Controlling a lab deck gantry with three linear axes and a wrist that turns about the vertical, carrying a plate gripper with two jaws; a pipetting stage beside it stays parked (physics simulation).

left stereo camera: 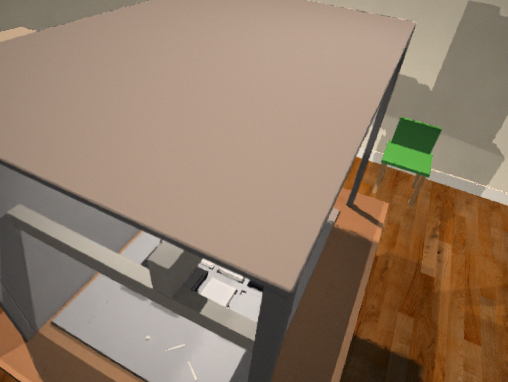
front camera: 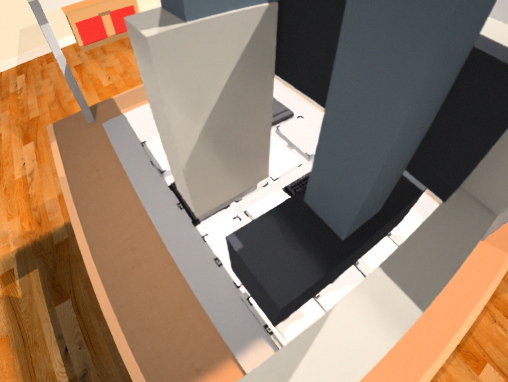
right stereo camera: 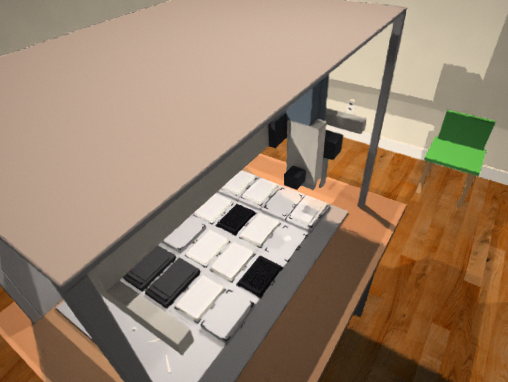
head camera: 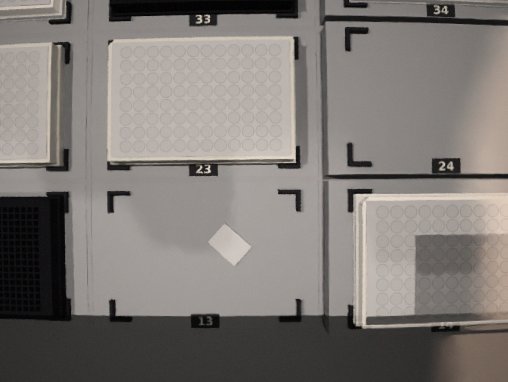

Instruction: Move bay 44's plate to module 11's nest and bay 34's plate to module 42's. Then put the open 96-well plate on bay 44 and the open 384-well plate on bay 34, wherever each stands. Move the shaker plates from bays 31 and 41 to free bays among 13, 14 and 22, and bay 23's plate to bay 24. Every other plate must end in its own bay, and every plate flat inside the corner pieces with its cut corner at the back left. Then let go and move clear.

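Places are measured from the robot's base along level axes (x ahead, y left, z up), in millimetres.
Where they show: robot's base, link origin: (front camera: 145, 148) (right stereo camera: 227, 342).
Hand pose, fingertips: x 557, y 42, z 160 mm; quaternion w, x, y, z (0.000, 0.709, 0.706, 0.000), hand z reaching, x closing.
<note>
Things, the pixels of their top centre, and the offset from my fingertips. "spot": a spot on its surface instead.
- black plate with fine wells, top centre: (front camera: 197, 192) (right stereo camera: 260, 273) 329 mm back, 1 mm left, 145 mm down
- black plate, top centre: (right stereo camera: 235, 217) 165 mm back, 215 mm left, 145 mm down
- Module 11's nest, surface spot: (right stereo camera: 227, 314) spot: 499 mm back, 0 mm left, 141 mm down
- module 42's, top centre: (front camera: 304, 133) (right stereo camera: 183, 231) 329 mm back, 326 mm left, 138 mm down
- small white square, surface spot: (head camera: 230, 244) (right stereo camera: 286, 238) spot: 147 mm back, 9 mm left, 159 mm down
My gripper (right stereo camera: 311, 184) is raised above the right end of the deck. One jaw shows beside the pale stage, the other is hidden. No plate shows in it and it looks open. In the head view, a lidded plate (head camera: 440, 280) (right stereo camera: 306, 210) lies in bay 14, cut corner at back left. Another lidded plate (head camera: 201, 100) (right stereo camera: 260, 229) lies in bay 23. Bays 24 (head camera: 425, 95) and 13 (head camera: 160, 270) hold no plate. A black plate with fine wells (head camera: 25, 255) (right stereo camera: 260, 275) lies in bay 12. Another black plate (right stereo camera: 236, 219) is in bay 33. Module 11's nest (right stereo camera: 227, 314) and module 42's (right stereo camera: 185, 236) look empty.
Two dark shaker modules (right stereo camera: 172, 281) (right stereo camera: 149, 266) show no white plate on top. The pale pipetting stage (front camera: 215, 115) (right stereo camera: 305, 150) hangs close beside the gripper. A small white square (head camera: 230, 244) (right stereo camera: 287, 238) lies in bay 13. A pale bar (right stereo camera: 160, 322) stands at the deck's left end.
</note>
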